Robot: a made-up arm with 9 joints. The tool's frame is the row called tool.
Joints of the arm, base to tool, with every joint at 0 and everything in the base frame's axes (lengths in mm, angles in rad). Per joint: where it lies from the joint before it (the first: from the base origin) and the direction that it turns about. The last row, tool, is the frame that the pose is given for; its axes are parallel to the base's.
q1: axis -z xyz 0 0 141.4
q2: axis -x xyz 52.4 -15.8 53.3
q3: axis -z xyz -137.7 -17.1 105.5
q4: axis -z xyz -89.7 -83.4 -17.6
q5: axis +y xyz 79.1 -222 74.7
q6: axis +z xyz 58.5 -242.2 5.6
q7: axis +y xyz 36.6 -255 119.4
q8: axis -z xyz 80.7 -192 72.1
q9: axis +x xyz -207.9 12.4 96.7
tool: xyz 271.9 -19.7 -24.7
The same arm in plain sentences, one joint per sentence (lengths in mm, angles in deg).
The arm has nine revolute joints in a row. What follows holds with every joint at zero, and every direction is one of the base frame's. The first joint lies 141.4 mm along +z from the base frame's origin and rotates about -z. The second joint lies 52.4 mm along +x and 15.8 mm along -y and 53.3 mm along +z from the first joint and rotates about -x. The third joint lies 137.7 mm along -x and 17.1 mm along -y and 105.5 mm along +z from the second joint and rotates about -z. The fourth joint lies 89.7 mm along -x and 83.4 mm along -y and 17.6 mm along -z from the third joint and rotates about -z. The fifth joint lies 79.1 mm along +x and 222 mm along -y and 74.7 mm along +z from the fourth joint and rotates about +y. The sixth joint lies 58.5 mm along +x and 242.2 mm along -y and 5.6 mm along +z from the fifth joint and rotates about +z. The seventh joint lies 36.6 mm along +x and 255 mm along -y and 119.4 mm along +z from the sixth joint and rotates about +y. The eighth joint lies 80.7 mm along +x and 192 mm along -y and 72.1 mm along +z from the seventh joint and rotates about -z. The ninth joint lies 207.9 mm along -x and 12.4 mm along +y and 96.7 mm along +z from the eighth joint and rotates about +x. The tool frame, which is the frame that the pose is given for, lies 271.9 mm along +x and 19.7 mm along -y and 24.7 mm along -z from the ninth joint; its axes are parallel to the base frame's.
